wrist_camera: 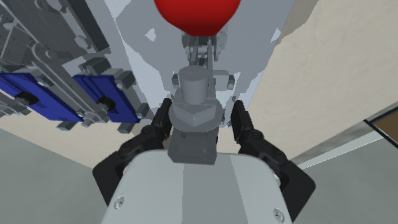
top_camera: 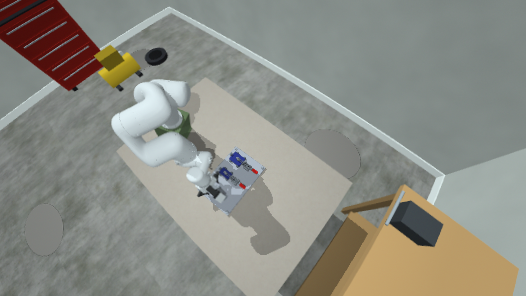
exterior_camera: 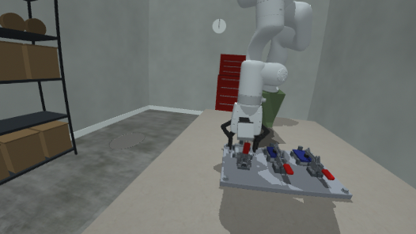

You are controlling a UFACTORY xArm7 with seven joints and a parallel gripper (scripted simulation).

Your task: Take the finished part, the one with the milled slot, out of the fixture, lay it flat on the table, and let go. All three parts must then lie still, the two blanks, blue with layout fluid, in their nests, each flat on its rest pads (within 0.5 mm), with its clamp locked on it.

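Right now the finished grey part is 1 cm behind my hand and 2 cm below it. From my hand the other things lie so: grey fixture plate 2 cm ahead, 12 cm to the left, 3 cm below.
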